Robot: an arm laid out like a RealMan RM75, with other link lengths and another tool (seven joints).
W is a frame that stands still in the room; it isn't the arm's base.
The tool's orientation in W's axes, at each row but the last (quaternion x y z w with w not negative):
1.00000, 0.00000, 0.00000, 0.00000
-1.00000, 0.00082, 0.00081, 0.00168
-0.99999, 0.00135, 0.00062, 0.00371
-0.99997, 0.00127, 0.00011, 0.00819
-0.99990, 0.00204, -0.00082, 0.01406
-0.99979, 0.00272, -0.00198, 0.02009
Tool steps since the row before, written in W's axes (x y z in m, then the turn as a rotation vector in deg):
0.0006, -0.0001, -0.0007, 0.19, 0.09, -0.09
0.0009, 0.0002, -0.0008, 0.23, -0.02, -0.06
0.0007, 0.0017, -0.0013, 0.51, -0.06, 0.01
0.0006, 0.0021, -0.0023, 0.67, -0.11, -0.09
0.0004, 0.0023, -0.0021, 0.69, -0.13, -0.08
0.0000, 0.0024, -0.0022, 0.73, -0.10, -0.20
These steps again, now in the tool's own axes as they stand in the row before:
0.0006, 0.0001, 0.0007, 0.19, -0.09, 0.09
0.0009, -0.0002, 0.0008, 0.23, 0.02, 0.06
0.0007, -0.0017, 0.0013, 0.51, 0.06, -0.01
0.0006, -0.0021, 0.0023, 0.67, 0.11, 0.09
0.0004, -0.0022, 0.0022, 0.69, 0.13, 0.08
0.0000, -0.0023, 0.0023, 0.73, 0.10, 0.20

